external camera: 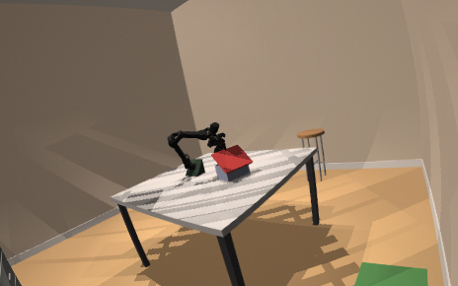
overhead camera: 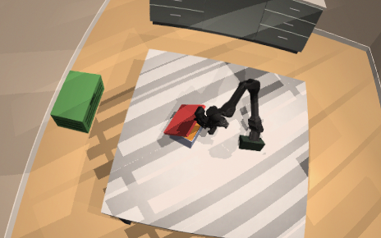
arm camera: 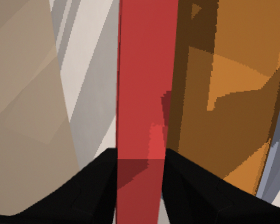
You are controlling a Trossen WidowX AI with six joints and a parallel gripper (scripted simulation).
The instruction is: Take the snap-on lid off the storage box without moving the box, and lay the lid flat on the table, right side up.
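The red lid is 70 mm ahead of my gripper tip, 20 mm to the right of it and 50 mm below it. Round my gripper tip: grey storage box 30 mm ahead, 10 mm to the right, 140 mm below.
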